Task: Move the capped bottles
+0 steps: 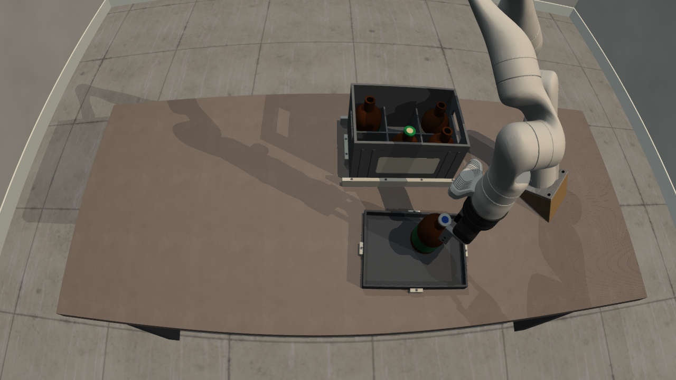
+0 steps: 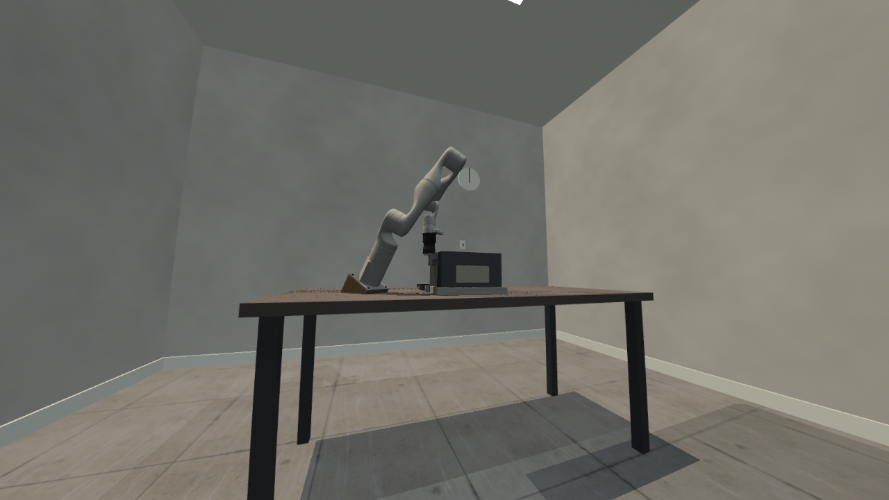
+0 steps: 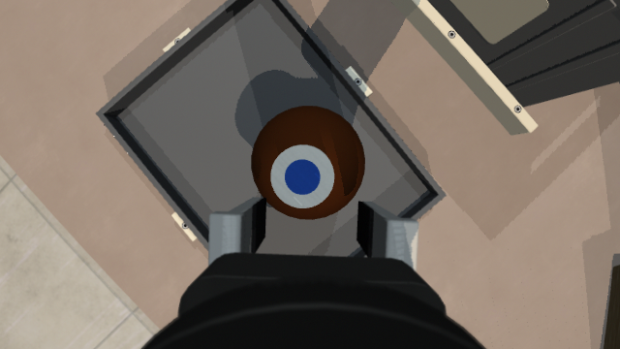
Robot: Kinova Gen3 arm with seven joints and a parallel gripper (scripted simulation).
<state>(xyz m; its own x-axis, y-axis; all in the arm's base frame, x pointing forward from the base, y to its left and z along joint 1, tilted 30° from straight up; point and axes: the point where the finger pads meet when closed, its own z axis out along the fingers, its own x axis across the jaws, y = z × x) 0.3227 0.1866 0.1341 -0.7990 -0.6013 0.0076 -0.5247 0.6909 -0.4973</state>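
Now: hand 29 cm to the left of the crate, 6 cm above it and 1 cm short of it. From my hand the other things lie so: dark tray 13 cm below, 5 cm ahead, 1 cm to the right.
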